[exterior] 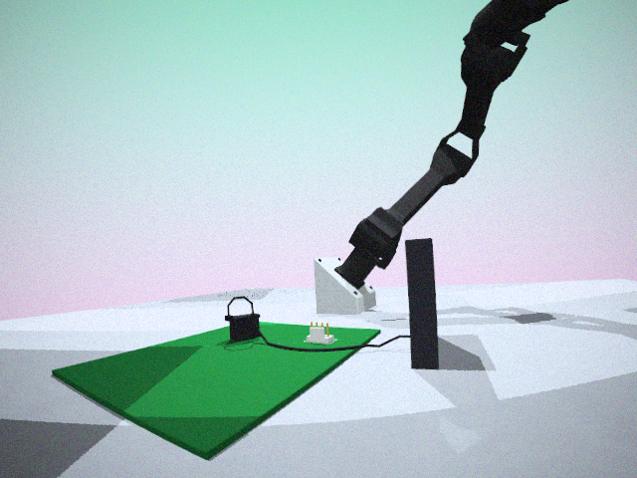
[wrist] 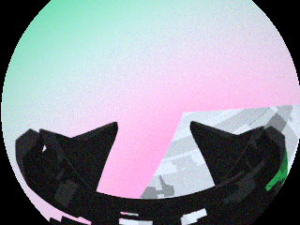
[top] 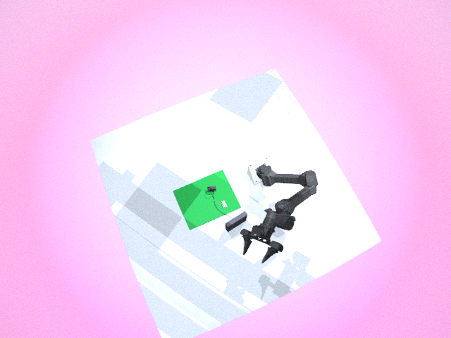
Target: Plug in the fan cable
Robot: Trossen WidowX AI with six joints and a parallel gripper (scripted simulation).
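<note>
Now: the black fan plug 80 mm behind my gripper tip, 470 mm to the right of it and 380 mm below it. The rest, counted from my gripper tip: green board (20 mm behind, 440 mm to the right, 410 mm below); then fan (80 mm behind, 240 mm to the right, 340 mm below).
</note>
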